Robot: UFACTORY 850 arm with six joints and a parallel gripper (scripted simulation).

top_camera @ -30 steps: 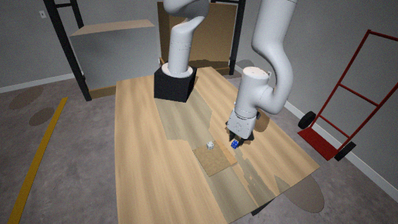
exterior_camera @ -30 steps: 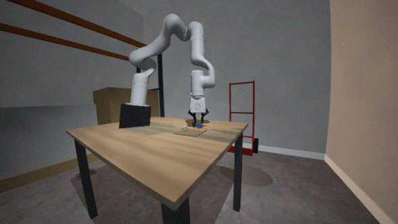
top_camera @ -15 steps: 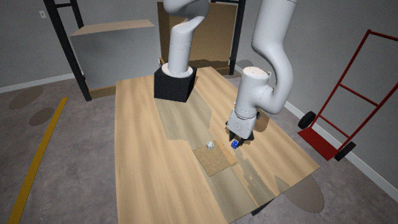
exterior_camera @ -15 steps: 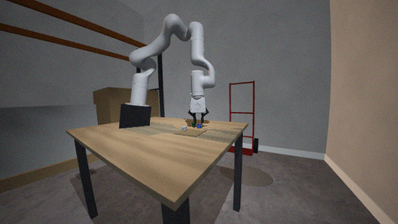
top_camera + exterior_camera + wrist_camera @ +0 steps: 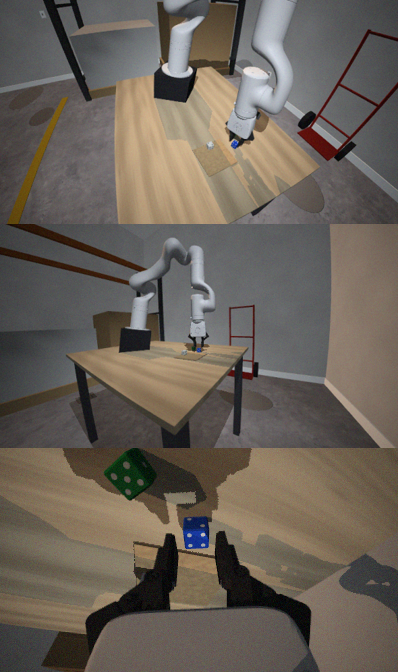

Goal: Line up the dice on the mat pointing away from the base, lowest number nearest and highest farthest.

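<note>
Now: hand 4 cm above the blue die. Also, from my hand: white die: 11 cm to the right, 3 cm below, 2 cm behind; then green die: 7 cm behind, 4 cm below, 3 cm to the left; then tan mat: 11 cm to the right, 5 cm below, 3 cm ahead.
</note>
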